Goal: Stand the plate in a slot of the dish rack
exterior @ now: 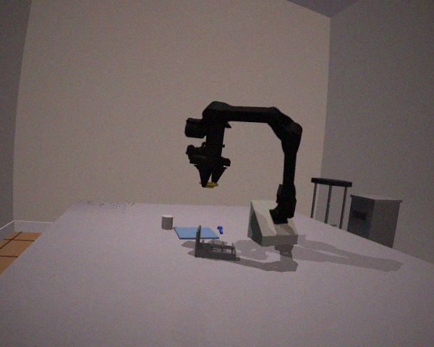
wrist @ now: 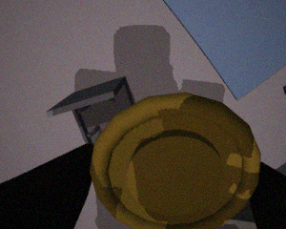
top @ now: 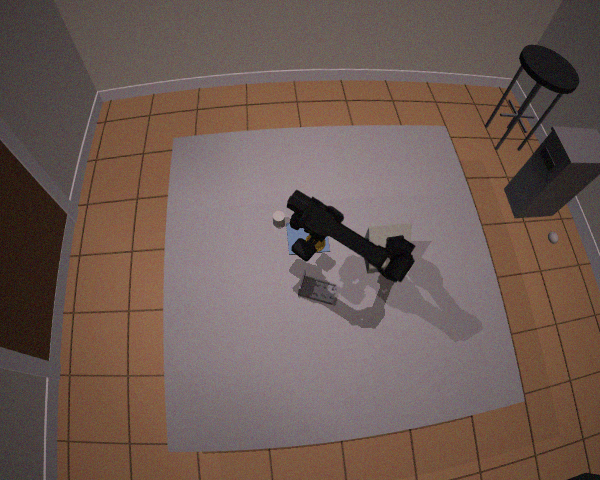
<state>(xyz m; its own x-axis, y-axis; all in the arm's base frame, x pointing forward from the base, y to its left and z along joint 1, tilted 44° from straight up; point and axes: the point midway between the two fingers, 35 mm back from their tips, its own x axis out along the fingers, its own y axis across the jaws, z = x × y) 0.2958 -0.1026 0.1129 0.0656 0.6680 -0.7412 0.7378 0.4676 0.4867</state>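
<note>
My gripper tip is 10 mm past the grey dish rack, 90 mm to the right of it and 180 mm above it. Also, from my gripper tip: blue mat: 10 mm behind, 120 mm to the right, 200 mm below; yellow plate: 10 mm above; white cup: 90 mm ahead, 200 mm to the right, 180 mm below.
</note>
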